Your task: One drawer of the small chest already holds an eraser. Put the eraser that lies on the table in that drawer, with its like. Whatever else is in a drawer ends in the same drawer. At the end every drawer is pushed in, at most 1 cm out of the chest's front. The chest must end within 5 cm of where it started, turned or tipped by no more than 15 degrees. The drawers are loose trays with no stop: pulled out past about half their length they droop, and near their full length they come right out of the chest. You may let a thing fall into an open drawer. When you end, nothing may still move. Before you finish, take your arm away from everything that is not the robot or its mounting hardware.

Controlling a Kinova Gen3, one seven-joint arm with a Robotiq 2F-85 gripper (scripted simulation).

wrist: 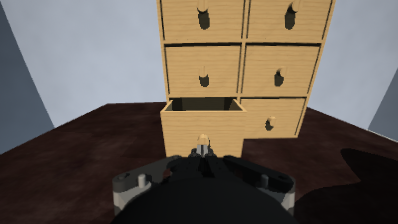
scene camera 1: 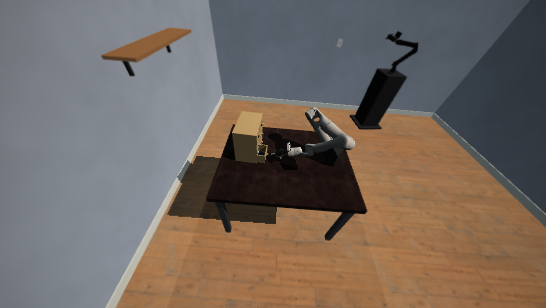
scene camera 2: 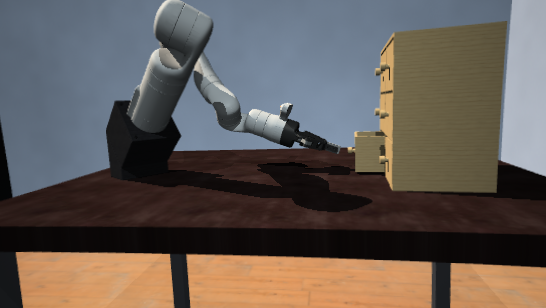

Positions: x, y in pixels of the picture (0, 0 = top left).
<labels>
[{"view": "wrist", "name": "my gripper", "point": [202, 151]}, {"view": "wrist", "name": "drawer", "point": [219, 122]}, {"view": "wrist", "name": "drawer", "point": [262, 112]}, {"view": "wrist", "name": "drawer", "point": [263, 73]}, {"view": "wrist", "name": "drawer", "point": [185, 76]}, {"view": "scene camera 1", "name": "small wooden chest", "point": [244, 134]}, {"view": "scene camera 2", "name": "my gripper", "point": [339, 150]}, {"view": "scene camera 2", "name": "small wooden chest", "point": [447, 82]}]
</labels>
